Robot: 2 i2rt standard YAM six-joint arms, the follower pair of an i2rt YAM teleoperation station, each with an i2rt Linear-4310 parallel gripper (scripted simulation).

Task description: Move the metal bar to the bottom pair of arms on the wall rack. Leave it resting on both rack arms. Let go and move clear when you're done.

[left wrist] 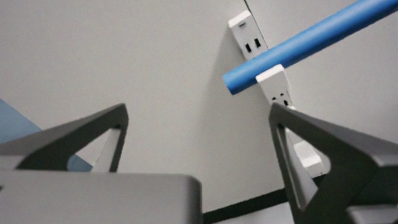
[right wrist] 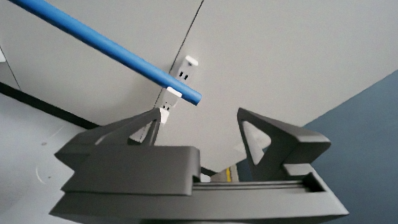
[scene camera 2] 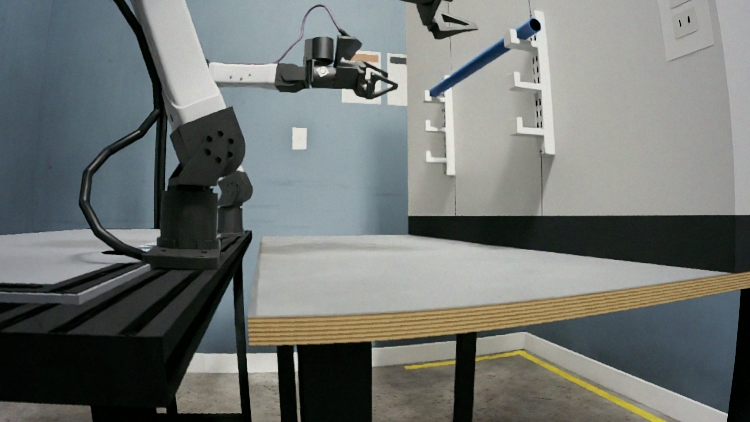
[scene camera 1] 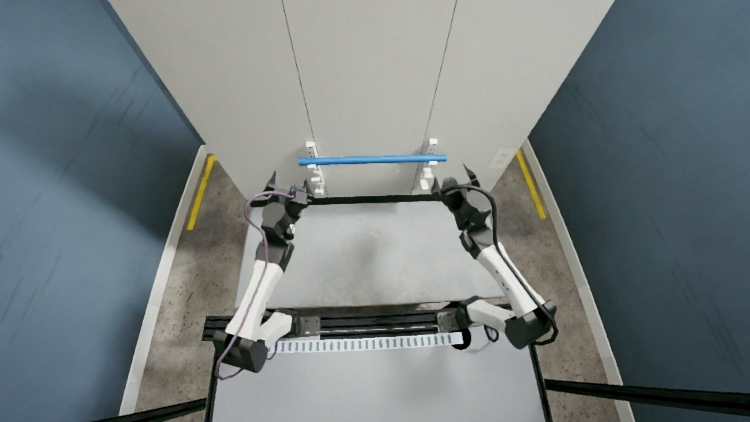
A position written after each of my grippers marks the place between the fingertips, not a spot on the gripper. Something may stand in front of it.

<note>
In view: my left gripper [scene camera 2: 392, 80], my right gripper [right wrist: 199, 111], a blue metal bar [scene camera 2: 496, 50], a rack upright [scene camera 2: 537, 46], a rack upright [scene camera 2: 447, 130], a wall [scene camera 1: 369, 81] and a black base strip [scene camera 2: 706, 242].
The blue metal bar is seen too in scene camera 1 [scene camera 1: 399, 158]. My left gripper shows as well in the left wrist view [left wrist: 198, 110]. The wall also shows in the left wrist view [left wrist: 168, 69], in the right wrist view [right wrist: 293, 68] and in scene camera 2 [scene camera 2: 633, 134].
</note>
